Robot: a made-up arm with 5 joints.
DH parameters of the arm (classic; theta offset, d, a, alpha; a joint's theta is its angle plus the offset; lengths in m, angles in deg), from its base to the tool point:
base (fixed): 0 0 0.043 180
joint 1: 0 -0.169 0.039 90
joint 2: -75.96 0 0.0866 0
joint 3: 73.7 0 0.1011 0
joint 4: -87.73 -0.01 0 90
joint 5: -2.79 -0.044 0 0
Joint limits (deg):
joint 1: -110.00..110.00
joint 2: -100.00..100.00
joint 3: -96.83..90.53
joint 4: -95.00..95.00
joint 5: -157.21..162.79
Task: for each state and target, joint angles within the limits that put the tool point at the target. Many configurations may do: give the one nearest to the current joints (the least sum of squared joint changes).
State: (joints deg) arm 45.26 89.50 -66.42 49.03 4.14
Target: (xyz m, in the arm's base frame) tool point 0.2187 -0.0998 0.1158
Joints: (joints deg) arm 26.76 61.52 -39.66 89.85 4.14
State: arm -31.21 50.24 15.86 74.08 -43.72
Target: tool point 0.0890 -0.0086 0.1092
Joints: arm -1.75 59.88 52.04 83.12 -43.72
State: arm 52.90 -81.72 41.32 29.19 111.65
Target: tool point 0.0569 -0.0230 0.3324
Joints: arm 37.01 -79.77 13.06 17.23 111.65
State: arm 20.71 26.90 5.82 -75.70 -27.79
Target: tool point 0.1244 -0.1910 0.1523
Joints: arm 64.16 38.24 19.08 -74.77 -27.79
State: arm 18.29 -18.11 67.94 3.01 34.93
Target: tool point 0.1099 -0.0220 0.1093
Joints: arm 10.04 -1.47 86.26 6.87 34.93
